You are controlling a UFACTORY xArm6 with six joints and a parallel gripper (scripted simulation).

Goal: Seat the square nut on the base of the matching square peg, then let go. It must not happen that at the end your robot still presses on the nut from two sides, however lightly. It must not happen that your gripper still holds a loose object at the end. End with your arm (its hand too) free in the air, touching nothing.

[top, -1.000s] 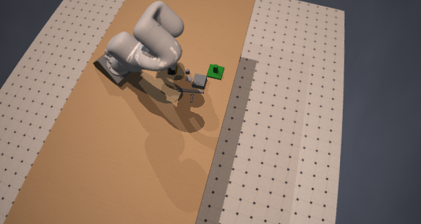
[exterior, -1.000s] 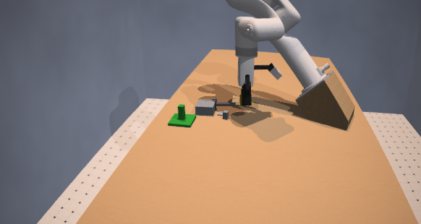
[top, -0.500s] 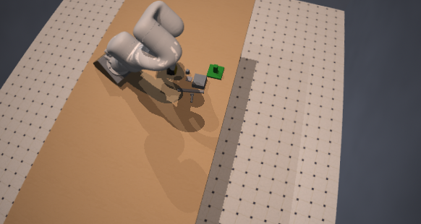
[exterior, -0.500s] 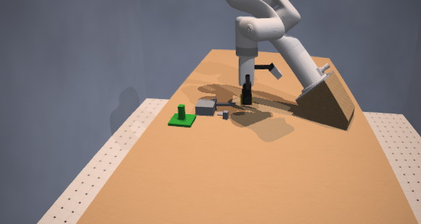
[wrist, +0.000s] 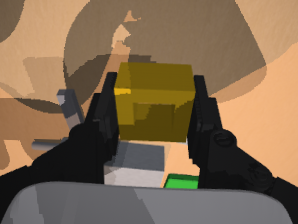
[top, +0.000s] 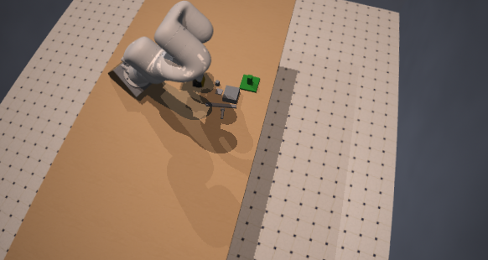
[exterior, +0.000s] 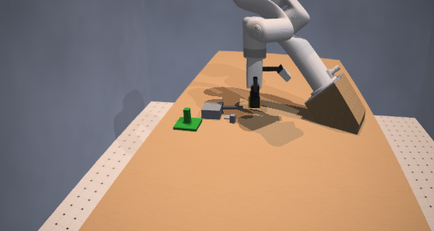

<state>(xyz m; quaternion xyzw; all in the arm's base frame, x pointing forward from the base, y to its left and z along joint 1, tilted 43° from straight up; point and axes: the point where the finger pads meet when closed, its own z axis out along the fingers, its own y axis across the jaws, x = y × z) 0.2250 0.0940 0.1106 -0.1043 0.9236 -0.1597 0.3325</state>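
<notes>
My hand is 7 cm short of the small grey cube, 4 cm to the right of it and 6 cm above it. Round my hand: grey block: 15 cm ahead, 1 cm to the right, 5 cm below; thin grey bar: 12 cm ahead, 7 cm to the right, 7 cm below.
</notes>
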